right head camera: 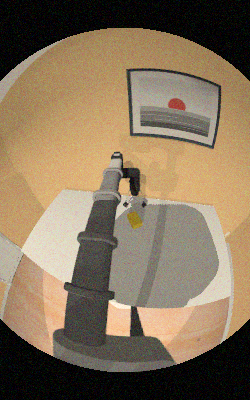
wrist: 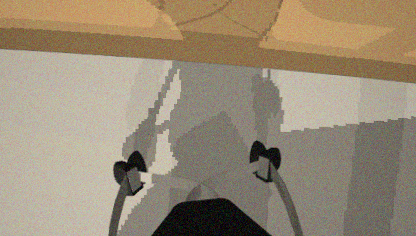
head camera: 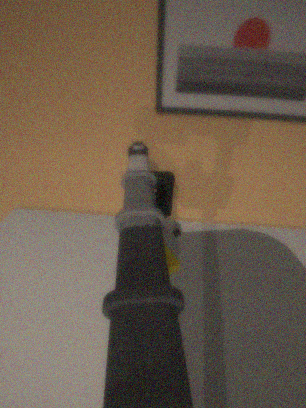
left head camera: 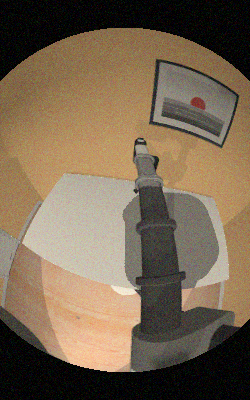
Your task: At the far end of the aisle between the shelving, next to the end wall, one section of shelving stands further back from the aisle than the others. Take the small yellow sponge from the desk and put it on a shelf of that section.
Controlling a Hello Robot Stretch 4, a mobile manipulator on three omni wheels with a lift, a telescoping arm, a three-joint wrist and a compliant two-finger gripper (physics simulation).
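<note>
My gripper, visible. Also a desk, a framed picture.
</note>
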